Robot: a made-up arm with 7 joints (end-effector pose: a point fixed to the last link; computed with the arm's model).
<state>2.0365 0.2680 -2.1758 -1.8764 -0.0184 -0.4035 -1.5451</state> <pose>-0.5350 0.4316 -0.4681 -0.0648 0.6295 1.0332</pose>
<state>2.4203 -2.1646 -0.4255 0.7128 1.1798 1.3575 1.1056</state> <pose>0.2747 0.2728 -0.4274 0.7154 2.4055 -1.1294</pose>
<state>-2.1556 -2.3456 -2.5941 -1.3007 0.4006 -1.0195 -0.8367</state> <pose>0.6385 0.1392 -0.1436 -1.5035 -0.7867 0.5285</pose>
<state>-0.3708 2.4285 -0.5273 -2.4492 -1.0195 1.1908 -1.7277</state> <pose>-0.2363 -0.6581 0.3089 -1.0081 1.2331 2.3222</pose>
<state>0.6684 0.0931 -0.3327 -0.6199 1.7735 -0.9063 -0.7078</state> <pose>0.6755 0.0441 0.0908 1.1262 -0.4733 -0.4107</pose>
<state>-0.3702 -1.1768 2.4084 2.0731 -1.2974 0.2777 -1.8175</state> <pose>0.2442 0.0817 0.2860 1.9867 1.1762 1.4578</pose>
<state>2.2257 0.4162 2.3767 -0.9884 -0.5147 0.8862 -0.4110</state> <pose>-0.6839 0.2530 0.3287 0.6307 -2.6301 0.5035</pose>
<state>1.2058 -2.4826 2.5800 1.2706 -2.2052 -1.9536 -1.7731</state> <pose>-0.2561 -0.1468 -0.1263 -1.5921 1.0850 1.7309</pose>
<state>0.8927 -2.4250 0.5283 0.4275 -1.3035 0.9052 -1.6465</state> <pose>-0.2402 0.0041 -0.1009 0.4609 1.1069 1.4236</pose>
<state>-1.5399 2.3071 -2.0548 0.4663 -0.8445 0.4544 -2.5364</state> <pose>-0.1091 0.0334 0.0700 -0.8194 1.7154 -1.0825</pose>
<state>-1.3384 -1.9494 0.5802 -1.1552 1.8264 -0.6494 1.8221</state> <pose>-0.0693 -0.2607 -0.4558 -2.1453 -1.6507 1.1164</pose>
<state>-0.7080 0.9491 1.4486 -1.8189 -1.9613 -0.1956 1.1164</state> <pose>-0.2536 0.0213 0.2543 -0.9817 -0.3210 1.9189</pose>
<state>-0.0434 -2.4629 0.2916 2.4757 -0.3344 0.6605 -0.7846</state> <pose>0.4208 -0.2867 -0.0759 2.8465 1.3024 -0.1673</pose>
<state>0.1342 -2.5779 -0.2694 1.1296 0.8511 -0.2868 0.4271</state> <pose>0.0834 0.0257 -0.1331 -1.7809 -2.5286 0.1574</pose>
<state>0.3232 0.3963 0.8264 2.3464 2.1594 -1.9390 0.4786</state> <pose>-0.0343 -0.2521 0.0677 -1.4080 1.0914 1.9789</pose>
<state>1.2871 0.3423 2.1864 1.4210 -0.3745 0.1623 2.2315</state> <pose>-0.1600 -0.0314 0.0555 -2.2159 0.3144 -1.8373</pose>
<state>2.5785 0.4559 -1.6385 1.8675 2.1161 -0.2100 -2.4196</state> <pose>-0.2714 0.3658 0.0119 0.4434 2.9689 0.2270</pose>
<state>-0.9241 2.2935 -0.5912 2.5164 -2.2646 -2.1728 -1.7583</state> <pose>-0.1476 -0.1461 -0.0206 -0.1844 -0.7332 1.1496</pose>
